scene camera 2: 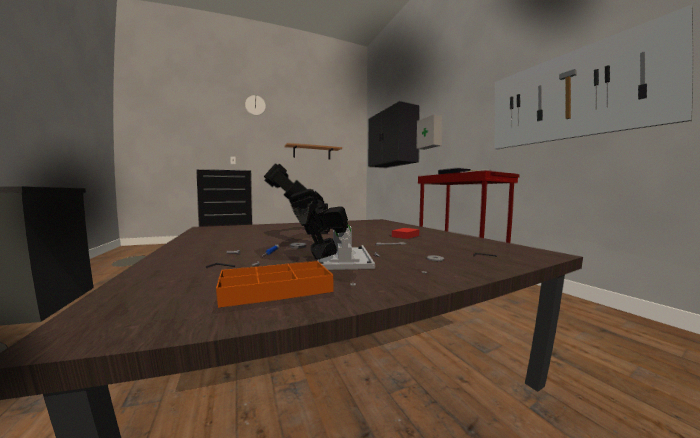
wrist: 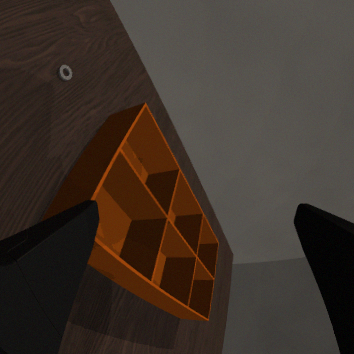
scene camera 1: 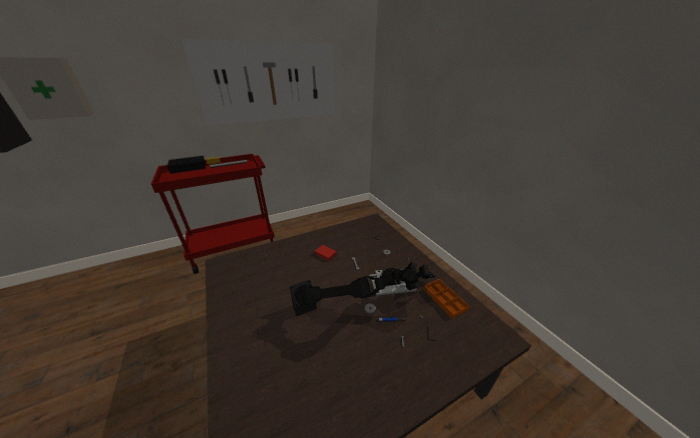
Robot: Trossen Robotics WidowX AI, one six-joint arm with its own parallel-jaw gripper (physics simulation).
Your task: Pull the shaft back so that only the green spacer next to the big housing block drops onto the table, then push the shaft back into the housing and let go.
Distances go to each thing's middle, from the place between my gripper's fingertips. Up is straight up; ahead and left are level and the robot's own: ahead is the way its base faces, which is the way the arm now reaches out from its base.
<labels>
My hand is 9 cm to the left of the orange compartment tray (scene camera 2: 239, 286), 7 cm above it and 3 cm short of it.
</labels>
